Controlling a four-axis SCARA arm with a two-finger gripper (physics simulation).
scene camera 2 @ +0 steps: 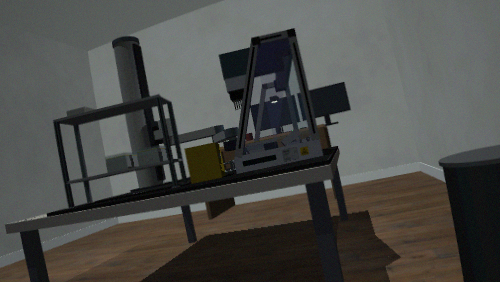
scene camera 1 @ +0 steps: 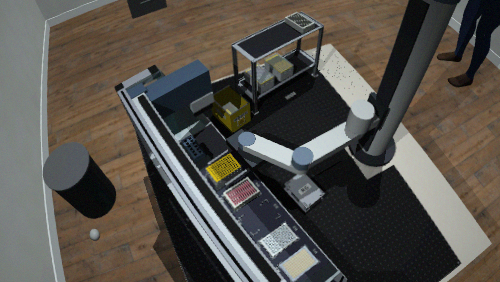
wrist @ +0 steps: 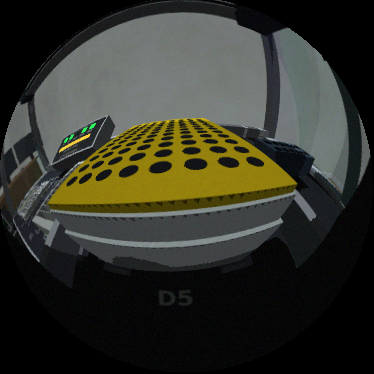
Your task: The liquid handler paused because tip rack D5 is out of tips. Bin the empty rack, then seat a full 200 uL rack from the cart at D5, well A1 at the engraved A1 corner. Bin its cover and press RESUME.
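Frame: origin at the arm's base, x ahead, y left, z up, level; millimetres.
Seen in the pictures: gripper, fingertip midpoint: (scene camera 1: 217, 175); arm's base, link origin: (scene camera 1: 371, 145).
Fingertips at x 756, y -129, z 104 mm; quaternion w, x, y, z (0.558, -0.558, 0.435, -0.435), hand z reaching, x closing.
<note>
Pixels of each thing's top centre, then the offset from my fingertips to it. "spot": a spot on its surface instead.
- D5, top centre: (wrist: 162, 129) (scene camera 1: 223, 167) (scene camera 2: 260, 140) dz +27, dx -34, dy -8 mm
- yellow bin, top centre: (scene camera 2: 202, 146) (scene camera 1: 229, 99) dz +44, dx -196, dy -322 mm
- lit display, surface spot: (wrist: 77, 140) spot: dz +29, dx +50, dy +235 mm
- red-filled rack, top centre: (scene camera 1: 241, 192) dz -2, dx -59, dy +114 mm
- dark blue block, surface spot: (wrist: 295, 160) spot: dz -7, dx +17, dy -174 mm
- grey RG box, top centre: (scene camera 1: 304, 188) dz -35, dx -310, dy +201 mm
The tip rack at D5 (scene camera 1: 223, 167) (wrist: 172, 185) has a yellow top with open black holes above a grey body. It sits upright on the deck, and the D5 label shows in front of it in the wrist view. My gripper (scene camera 1: 243, 151) is beside the rack's near side; its fingertips are hidden under the arm's end, and it is open with nothing between its fingers. Two boxed racks (scene camera 1: 279, 68) (scene camera 2: 148, 157) stand on the cart's lower shelf. The cart (scene camera 1: 254, 87) (scene camera 2: 63, 165) stands behind the yellow bin (scene camera 1: 239, 121) (scene camera 2: 202, 162), which has a pale thing inside. RESUME is not readable.
A lit display (wrist: 77, 140) stands beyond the rack. A red-filled rack (scene camera 1: 241, 193) is beside D5, and a dark blue block (scene camera 1: 191, 146) (wrist: 295, 160) on the other side. A grey RG box (scene camera 1: 305, 191) stands beside the deck. Another rack (scene camera 1: 300, 21) lies on the cart top.
</note>
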